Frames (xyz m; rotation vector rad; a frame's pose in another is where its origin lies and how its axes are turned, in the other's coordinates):
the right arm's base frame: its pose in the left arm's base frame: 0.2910 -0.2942 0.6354 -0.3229 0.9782 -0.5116
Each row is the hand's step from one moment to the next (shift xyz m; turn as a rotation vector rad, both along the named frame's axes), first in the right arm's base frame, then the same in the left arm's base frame.
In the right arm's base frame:
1: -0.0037 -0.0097 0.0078 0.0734 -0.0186 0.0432
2: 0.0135 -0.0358 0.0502 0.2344 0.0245 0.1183
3: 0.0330 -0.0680 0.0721 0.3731 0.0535 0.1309
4: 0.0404 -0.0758 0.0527 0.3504 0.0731 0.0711
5: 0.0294 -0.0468 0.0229 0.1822 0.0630 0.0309
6: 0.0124 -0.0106 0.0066 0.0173 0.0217 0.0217
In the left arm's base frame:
1: 0.0024 -0.0058 0.0114 0.0652 -0.0543 -0.0199
2: 0.0393 -0.0357 0.0341 0.2137 -0.1040 -0.1143
3: 0.0583 -0.0726 0.0473 0.2952 -0.1552 -0.2190
4: 0.0431 -0.0838 0.0357 0.2392 -0.1283 -0.2439
5: 0.0205 -0.0545 0.0138 0.1258 -0.0460 -0.1420
6: 0.0084 -0.0154 -0.0002 0.0321 0.0094 -0.0112

